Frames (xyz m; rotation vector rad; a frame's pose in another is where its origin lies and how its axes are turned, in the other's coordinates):
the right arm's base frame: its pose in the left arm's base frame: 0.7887 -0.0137 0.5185 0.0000 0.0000 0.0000
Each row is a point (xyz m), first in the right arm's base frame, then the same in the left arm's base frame.
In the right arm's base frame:
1: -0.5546 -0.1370 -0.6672
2: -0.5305 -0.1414 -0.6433
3: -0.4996 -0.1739 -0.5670
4: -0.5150 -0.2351 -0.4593
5: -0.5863 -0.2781 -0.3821
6: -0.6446 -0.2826 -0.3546
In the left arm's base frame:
1: 0.2341 -0.1507 -0.1487
2: 0.2582 -0.1551 -0.1248
3: 0.2891 -0.1876 -0.0485
4: 0.2737 -0.2488 0.0592
5: 0.2024 -0.2918 0.1364
6: 0.1441 -0.2963 0.1639

